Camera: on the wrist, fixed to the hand. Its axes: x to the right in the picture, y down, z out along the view.
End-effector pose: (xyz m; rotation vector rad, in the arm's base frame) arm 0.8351 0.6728 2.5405 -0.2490 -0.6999 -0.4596
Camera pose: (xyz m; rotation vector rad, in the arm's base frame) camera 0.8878 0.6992 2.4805 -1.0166 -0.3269 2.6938
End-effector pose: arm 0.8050 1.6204 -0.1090 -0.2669 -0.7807 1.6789
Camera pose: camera 0.8037 1.6268 -0.1929 0.2620 0.0108 -1.3024
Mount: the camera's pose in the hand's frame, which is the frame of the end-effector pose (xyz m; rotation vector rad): -0.0132 0.0527 -0.0643 -0.1145 0.7748 -3.0110
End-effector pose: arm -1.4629 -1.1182 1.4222 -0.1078 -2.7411 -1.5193
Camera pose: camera -1.4482 -1.1456 1.5004 -2.6265 0.0762 0.1383
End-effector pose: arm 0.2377 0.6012 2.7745 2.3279 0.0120 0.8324
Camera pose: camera 0.1800 0.5944 2.8354 -0.2135 2.4176 -0.2373
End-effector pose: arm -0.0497 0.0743 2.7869 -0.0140 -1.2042 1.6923
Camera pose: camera -0.0474 0.1103 2.7108 0.6191 0.1865 -1.0686
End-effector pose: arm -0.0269 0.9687 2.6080 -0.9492 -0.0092 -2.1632
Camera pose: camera -0.0274 0.9211 2.5386 -0.4138 0.4970 1.0050
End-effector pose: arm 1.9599 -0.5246 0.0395 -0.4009 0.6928 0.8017
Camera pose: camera 1.8867 -0.5343 -0.0009 -1.1890 0.0463 -2.2551
